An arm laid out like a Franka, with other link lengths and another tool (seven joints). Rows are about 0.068 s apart.
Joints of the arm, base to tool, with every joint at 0 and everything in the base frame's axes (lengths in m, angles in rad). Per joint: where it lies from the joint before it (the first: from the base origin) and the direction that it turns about. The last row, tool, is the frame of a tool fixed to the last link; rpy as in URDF.
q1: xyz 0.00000 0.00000 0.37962 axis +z
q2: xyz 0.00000 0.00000 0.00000 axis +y
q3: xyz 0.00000 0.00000 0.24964 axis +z
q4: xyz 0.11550 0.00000 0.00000 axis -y
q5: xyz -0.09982 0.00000 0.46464 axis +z
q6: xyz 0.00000 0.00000 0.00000 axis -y
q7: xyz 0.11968 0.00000 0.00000 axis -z
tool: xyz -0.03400 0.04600 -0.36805 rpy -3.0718 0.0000 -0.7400
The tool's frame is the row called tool.
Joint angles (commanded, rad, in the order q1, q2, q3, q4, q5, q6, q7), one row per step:
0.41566, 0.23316, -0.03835, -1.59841, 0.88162, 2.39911, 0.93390
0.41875, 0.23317, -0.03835, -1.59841, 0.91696, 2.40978, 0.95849
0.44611, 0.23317, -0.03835, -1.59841, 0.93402, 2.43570, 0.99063
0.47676, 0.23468, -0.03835, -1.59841, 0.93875, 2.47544, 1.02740
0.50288, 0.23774, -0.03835, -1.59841, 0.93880, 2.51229, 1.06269
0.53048, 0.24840, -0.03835, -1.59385, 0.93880, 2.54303, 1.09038
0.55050, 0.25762, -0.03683, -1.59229, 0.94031, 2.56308, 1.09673
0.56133, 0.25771, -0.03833, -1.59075, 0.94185, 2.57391, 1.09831
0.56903, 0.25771, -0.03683, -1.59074, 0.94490, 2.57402, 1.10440
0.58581, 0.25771, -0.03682, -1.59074, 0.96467, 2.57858, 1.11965
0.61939, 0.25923, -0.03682, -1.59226, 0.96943, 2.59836, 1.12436
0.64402, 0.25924, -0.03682, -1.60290, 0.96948, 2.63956, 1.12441
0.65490, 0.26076, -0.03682, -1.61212, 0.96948, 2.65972, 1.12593
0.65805, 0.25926, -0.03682, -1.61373, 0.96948, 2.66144, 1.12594
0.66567, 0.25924, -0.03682, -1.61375, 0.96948, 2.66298, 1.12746
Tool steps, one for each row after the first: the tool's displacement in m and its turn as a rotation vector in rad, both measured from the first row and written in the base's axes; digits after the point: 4 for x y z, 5 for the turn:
0.0034, 0.0021, 0.0070, 0.04135, 0.02300, -0.02877
-0.0012, 0.0206, 0.0141, 0.06981, 0.03598, -0.04430
-0.0042, 0.0381, 0.0205, 0.09002, 0.04053, -0.06624
-0.0062, 0.0520, 0.0244, 0.10561, 0.04532, -0.08819
-0.0106, 0.0691, 0.0233, 0.11636, 0.05129, -0.09958
-0.0165, 0.0834, 0.0194, 0.11847, 0.05099, -0.09733
-0.0187, 0.0892, 0.0229, 0.12223, 0.04479, -0.09710
-0.0238, 0.0967, 0.0232, 0.12717, 0.05142, -0.09242
-0.0315, 0.1096, 0.0258, 0.14925, 0.07076, -0.09333
-0.0467, 0.1329, 0.0272, 0.15523, 0.06866, -0.07865
-0.0522, 0.1437, 0.0263, 0.15554, 0.05203, -0.08528
-0.0546, 0.1476, 0.0210, 0.15286, 0.04911, -0.09094
-0.0564, 0.1496, 0.0215, 0.15307, 0.04834, -0.08908
-0.0609, 0.1553, 0.0218, 0.15374, 0.04901, -0.08346

